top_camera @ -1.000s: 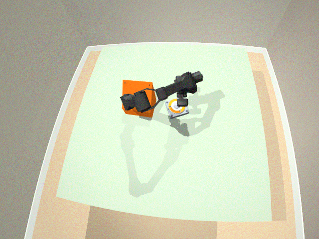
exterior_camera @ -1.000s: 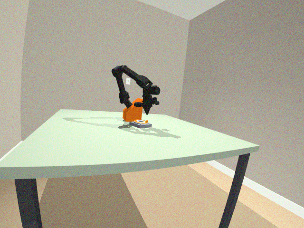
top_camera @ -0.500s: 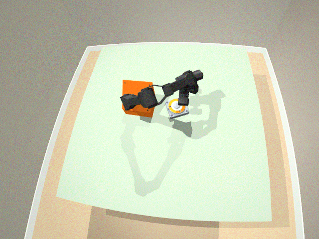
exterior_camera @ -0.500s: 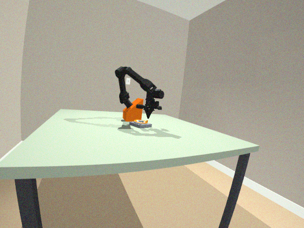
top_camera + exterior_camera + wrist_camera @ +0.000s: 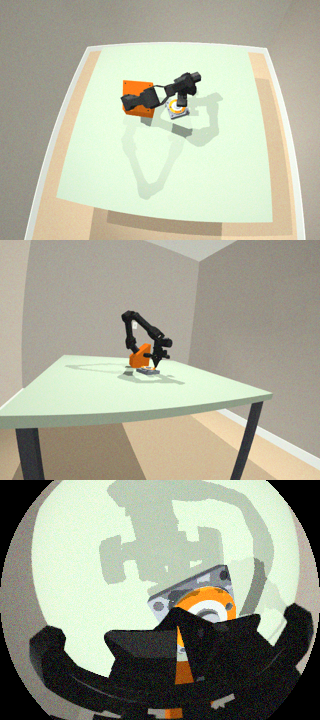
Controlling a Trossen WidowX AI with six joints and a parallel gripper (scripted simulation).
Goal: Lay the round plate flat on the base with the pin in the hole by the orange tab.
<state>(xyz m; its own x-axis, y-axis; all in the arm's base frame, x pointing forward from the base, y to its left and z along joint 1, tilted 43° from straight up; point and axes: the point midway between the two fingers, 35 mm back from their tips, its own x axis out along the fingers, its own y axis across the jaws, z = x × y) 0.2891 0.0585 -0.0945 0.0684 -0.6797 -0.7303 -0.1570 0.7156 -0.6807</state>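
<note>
Now: gripper tip 2 cm past the base, 5 cm to the left of it and 2 cm above it.
</note>
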